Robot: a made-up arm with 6 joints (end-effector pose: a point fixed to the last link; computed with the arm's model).
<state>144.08 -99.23 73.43 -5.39 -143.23 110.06</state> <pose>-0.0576 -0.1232 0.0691 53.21 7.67 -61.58</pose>
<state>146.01 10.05 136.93 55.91 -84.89 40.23</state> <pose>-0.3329 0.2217 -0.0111 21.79 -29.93 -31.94</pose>
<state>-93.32 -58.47 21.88 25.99 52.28 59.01</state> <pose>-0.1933 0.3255 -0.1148 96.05 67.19 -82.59</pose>
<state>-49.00 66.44 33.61 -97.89 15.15 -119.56</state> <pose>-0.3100 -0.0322 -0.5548 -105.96 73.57 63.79</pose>
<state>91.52 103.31 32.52 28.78 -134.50 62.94</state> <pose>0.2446 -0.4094 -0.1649 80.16 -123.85 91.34</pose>
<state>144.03 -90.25 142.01 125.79 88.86 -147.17</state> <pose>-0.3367 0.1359 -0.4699 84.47 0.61 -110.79</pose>
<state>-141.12 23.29 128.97 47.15 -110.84 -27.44</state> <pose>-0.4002 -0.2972 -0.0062 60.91 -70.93 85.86</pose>
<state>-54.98 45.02 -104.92 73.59 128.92 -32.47</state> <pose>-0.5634 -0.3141 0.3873 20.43 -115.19 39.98</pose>
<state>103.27 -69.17 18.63 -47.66 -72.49 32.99</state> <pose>0.0309 -0.4771 -0.1734 85.29 -11.81 -21.86</pose>
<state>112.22 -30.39 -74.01 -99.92 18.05 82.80</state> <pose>0.5314 0.0895 -0.7195 79.98 89.80 60.29</pose>
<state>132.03 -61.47 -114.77 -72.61 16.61 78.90</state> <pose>0.0198 0.3631 -0.8629 -73.68 -126.41 -96.15</pose>
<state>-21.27 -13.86 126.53 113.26 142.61 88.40</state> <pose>0.2372 -0.0972 -0.2389 61.15 93.47 97.48</pose>
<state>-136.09 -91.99 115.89 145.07 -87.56 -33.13</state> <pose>-0.2677 -0.1390 -0.2931 -120.13 85.92 36.13</pose>
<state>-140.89 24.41 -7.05 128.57 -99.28 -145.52</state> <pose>0.3430 0.2417 0.0502 38.70 -8.91 5.00</pose>
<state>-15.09 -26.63 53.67 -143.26 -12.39 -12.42</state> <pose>-0.0230 0.1756 -0.2201 -87.91 -109.40 -46.15</pose>
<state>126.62 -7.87 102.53 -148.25 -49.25 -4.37</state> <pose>-0.1186 0.1951 -0.3625 -29.50 167.49 1.16</pose>
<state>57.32 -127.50 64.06 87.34 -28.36 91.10</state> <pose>0.2508 -0.2883 -0.1667 -60.42 150.98 22.54</pose>
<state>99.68 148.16 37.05 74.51 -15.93 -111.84</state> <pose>0.2480 0.0052 -0.4243 -110.60 -8.51 73.04</pose>
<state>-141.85 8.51 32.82 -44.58 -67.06 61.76</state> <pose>0.2797 0.3014 -0.3707 116.01 70.20 78.12</pose>
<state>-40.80 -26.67 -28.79 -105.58 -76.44 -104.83</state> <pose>-0.2724 0.2406 -0.3739 -143.95 -87.76 -40.32</pose>
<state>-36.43 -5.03 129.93 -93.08 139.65 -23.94</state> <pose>0.1333 -0.3929 -0.2859 65.49 -1.91 -132.03</pose>
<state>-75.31 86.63 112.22 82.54 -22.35 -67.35</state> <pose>0.0824 -0.4095 -0.0205 -37.82 -8.82 -101.13</pose>
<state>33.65 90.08 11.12 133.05 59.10 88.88</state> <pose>0.0488 -0.2572 0.0596 82.70 -69.76 91.74</pose>
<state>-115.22 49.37 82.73 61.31 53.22 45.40</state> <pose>-0.0370 0.0002 -0.1569 -72.46 -21.81 96.69</pose>
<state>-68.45 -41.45 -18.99 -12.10 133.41 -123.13</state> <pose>-0.2243 0.3242 -0.0997 118.42 -17.68 87.66</pose>
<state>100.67 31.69 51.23 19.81 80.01 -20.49</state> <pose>0.0031 -0.0627 -0.2973 -32.51 70.06 43.27</pose>
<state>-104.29 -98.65 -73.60 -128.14 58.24 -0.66</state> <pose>0.1049 0.1829 -0.6292 -15.92 -167.97 -25.49</pose>
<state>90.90 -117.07 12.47 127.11 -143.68 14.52</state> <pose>0.1872 -0.2169 -0.2227 67.18 92.04 25.45</pose>
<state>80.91 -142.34 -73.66 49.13 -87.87 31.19</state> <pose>-0.3712 -0.0998 -0.6004 162.88 51.32 -6.69</pose>
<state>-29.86 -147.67 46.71 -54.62 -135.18 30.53</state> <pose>-0.2433 0.0412 0.1843 30.60 48.04 155.16</pose>
